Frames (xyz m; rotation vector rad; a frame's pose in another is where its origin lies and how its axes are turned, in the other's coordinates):
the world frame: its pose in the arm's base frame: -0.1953 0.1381 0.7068 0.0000 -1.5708 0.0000
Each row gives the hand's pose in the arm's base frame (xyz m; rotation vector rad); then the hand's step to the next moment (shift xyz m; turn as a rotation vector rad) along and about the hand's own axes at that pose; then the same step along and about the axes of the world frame.
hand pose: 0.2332 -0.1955 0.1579 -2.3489 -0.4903 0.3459
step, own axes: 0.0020 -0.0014 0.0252 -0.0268 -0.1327 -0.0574
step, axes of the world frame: -0.0173 0.0166 0.0080 0.1354 0.0451 0.0355
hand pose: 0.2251 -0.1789 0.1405 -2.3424 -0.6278 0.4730
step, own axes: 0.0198 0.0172 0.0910 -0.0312 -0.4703 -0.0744
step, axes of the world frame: -0.0802 0.0451 0.0223 0.3765 0.2597 0.1358
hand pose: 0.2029 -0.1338 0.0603 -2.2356 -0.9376 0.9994
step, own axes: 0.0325 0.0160 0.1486 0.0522 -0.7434 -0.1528
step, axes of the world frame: -0.1135 0.0396 0.0946 0.5726 0.4816 0.1373
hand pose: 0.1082 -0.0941 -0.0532 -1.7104 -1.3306 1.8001
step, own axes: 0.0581 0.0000 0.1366 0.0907 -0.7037 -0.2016
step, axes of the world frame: -0.0560 -0.0096 0.1371 0.5257 0.5098 0.0879
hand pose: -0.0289 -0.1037 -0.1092 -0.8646 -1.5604 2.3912
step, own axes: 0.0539 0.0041 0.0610 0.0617 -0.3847 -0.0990
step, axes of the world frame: -0.0064 -0.0268 0.0767 0.2861 0.2751 0.0641
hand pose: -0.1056 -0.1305 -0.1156 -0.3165 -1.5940 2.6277
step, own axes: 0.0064 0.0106 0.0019 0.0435 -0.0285 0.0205
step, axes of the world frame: -0.0094 -0.0056 0.0060 0.0279 0.0019 0.0484
